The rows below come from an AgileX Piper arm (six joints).
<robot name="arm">
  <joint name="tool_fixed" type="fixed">
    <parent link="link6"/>
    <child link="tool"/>
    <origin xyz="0 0 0" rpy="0 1.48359 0"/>
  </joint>
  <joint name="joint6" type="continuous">
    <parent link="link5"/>
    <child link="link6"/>
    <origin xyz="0.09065 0 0.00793"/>
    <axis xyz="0.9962 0 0.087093"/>
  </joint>
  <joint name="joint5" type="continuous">
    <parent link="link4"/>
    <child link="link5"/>
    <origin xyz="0 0 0"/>
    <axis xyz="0 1 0"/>
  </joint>
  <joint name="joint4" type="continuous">
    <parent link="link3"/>
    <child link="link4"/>
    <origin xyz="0.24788 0 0.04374"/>
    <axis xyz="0.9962 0 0.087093"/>
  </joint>
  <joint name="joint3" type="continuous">
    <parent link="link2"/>
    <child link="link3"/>
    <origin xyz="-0.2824 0 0.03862"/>
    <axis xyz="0 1 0"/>
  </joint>
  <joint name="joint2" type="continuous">
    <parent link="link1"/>
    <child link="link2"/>
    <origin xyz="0 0 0"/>
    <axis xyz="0 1 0"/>
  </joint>
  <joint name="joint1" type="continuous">
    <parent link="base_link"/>
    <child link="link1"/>
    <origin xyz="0 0 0.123"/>
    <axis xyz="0 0 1"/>
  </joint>
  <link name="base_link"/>
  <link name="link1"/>
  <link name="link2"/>
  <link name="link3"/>
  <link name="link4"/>
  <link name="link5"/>
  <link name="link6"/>
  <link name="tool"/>
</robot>
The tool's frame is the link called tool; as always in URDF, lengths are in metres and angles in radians. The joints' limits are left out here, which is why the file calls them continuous.
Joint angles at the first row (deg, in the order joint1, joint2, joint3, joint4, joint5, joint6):
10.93, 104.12, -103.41, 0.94, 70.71, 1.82
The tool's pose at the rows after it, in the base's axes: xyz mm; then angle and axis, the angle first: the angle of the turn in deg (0 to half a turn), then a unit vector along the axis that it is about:
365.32 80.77 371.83 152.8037 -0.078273 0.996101 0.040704
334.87 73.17 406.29 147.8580 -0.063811 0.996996 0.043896
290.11 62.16 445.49 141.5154 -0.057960 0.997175 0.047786
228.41 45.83 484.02 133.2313 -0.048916 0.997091 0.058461
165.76 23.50 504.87 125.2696 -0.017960 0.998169 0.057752
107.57 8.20 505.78 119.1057 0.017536 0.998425 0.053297
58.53 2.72 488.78 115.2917 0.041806 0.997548 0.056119
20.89 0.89 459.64 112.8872 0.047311 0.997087 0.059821
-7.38 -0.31 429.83 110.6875 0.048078 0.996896 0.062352
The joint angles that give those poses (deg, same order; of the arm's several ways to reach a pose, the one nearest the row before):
12.27, 100.01, -103.34, 0.87, 70.76, 3.20
12.33, 93.40, -102.03, 0.00, 71.09, 5.00
12.33, 84.73, -100.28, -0.80, 71.70, 5.66
11.68, 73.67, -97.71, -0.91, 71.83, 5.97
8.61, 62.40, -93.59, -1.05, 71.09, 6.37
4.88, 51.42, -87.66, -0.66, 70.07, 6.75
2.67, 40.82, -79.97, 0.00, 69.16, 7.47
2.44, 30.68, -71.19, 0.00, 68.08, 7.87
2.39, 21.73, -63.62, 0.00, 67.25, 7.92

